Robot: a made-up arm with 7 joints.
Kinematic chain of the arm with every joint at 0, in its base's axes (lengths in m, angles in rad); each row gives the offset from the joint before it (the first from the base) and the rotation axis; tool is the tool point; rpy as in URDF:
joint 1: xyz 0 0 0.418 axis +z
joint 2: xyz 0 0 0 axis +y
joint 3: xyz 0 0 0.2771 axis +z
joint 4: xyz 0.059 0 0 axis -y
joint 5: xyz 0.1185 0 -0.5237 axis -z
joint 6: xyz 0 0 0 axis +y
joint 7: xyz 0.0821 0 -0.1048 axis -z
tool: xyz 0 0 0 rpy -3.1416 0 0
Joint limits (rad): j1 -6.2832..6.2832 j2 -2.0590..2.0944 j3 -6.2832..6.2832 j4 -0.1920..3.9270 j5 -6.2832..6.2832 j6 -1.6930..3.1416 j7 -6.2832..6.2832
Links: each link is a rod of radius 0.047 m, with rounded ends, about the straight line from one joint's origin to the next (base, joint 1, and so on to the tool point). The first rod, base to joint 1, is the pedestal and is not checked.
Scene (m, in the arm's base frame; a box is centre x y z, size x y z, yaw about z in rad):
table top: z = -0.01
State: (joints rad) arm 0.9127 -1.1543 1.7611 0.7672 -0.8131 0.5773 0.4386
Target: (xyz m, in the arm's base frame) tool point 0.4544 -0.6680 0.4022
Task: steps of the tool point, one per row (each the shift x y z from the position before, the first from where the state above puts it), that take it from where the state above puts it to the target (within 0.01 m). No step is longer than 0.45 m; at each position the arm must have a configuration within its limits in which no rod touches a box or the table.
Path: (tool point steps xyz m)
1: -0.1587 -0.3017 -0.0987
2: 0.0313 -0.3763 -0.0459
3: 0.2393 -0.3240 0.0242
4: 0.3834 -0.1510 0.0984
5: 0.3985 0.0837 0.1620

